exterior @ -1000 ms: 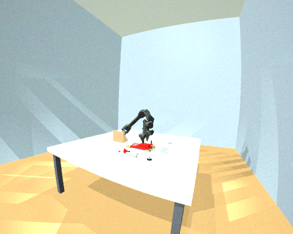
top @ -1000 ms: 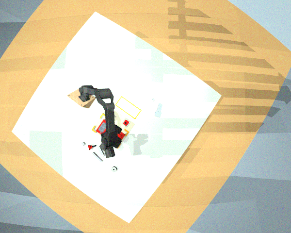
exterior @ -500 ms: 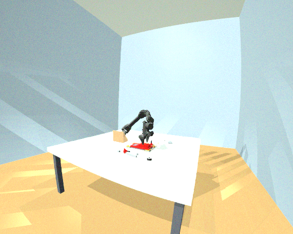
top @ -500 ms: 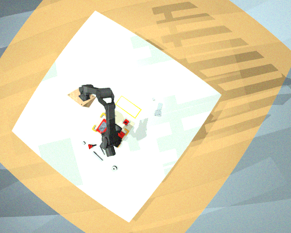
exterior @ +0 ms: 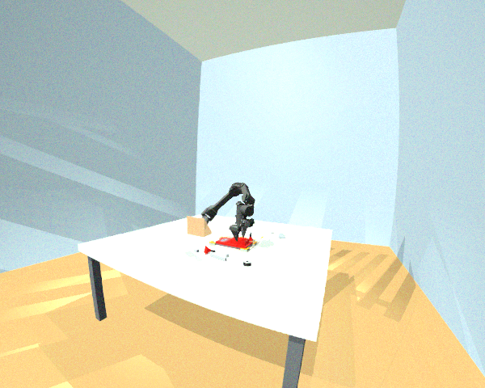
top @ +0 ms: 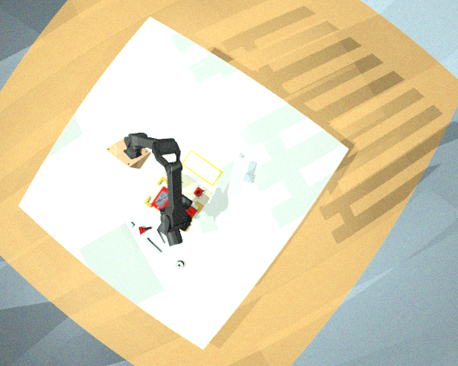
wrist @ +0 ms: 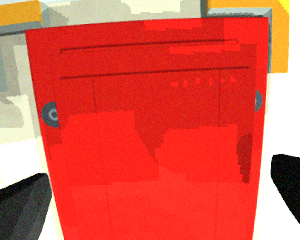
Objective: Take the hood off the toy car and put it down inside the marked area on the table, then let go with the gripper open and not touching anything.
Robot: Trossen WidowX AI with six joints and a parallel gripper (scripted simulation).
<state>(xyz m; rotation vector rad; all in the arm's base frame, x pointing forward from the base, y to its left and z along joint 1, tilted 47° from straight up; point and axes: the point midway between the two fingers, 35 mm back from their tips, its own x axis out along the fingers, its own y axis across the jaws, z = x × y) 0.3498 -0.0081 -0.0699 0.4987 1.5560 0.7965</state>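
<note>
Right now my gripper tip is 10 mm above the red hood. The rest, counted from my gripper tip: wheel: 170 mm ahead, 200 mm to the right, 40 mm below.
</note>
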